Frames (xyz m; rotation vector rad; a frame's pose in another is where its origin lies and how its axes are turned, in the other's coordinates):
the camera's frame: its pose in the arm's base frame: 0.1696 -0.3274 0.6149 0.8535 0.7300 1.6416
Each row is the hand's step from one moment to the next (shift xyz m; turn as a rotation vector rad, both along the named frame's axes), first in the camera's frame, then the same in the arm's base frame.
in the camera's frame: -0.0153 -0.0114 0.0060 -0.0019 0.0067 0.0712
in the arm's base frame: 0.0133 -0.0123 -0.0085 0.0560 -0.0009 0.0445
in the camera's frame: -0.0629 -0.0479 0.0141 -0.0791 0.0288 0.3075
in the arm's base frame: 0.0465 -0.0505 -0.0416 0.2526 -0.0730 0.1803
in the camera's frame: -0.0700 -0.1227 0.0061 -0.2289 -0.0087 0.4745
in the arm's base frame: 0.0808 -0.0415 -0.1084 0.4338 -0.2054 0.2174
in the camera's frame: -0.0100 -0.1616 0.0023 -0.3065 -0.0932 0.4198
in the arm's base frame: 0.0895 0.0253 -0.1326 0.4446 -0.2646 0.1055
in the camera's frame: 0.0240 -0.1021 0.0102 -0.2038 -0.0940 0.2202
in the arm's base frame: 0.0594 0.0459 -0.0740 0.2636 -0.1710 0.0114
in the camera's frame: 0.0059 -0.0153 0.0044 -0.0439 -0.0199 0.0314
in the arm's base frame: 0.0109 0.0092 -0.0091 0.0432 -0.0375 -0.0061
